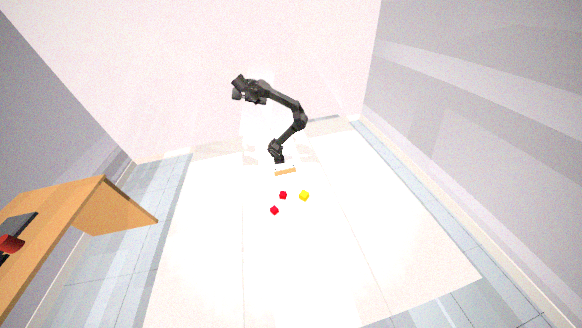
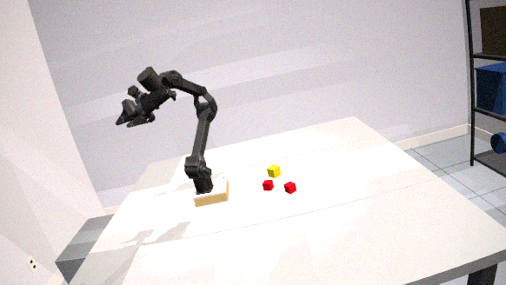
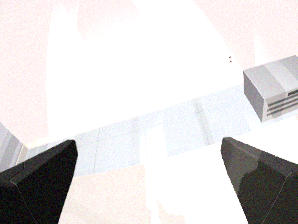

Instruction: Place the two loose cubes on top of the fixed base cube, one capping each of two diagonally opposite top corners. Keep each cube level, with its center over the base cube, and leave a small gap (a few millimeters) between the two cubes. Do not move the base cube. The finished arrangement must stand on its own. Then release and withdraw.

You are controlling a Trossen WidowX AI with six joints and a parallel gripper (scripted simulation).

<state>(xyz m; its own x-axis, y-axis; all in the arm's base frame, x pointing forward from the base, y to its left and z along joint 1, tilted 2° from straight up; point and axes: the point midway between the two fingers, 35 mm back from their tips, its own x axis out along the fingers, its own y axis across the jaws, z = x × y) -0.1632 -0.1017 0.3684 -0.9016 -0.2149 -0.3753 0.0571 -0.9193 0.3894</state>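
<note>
Right now my gripper tip is 44 cm short of the red cube, 39 cm above it and 12 cm to the right of it. From my gripper tip the other things lie so: yellow cube (47 cm ahead, 38 cm below, 23 cm to the left).
</note>
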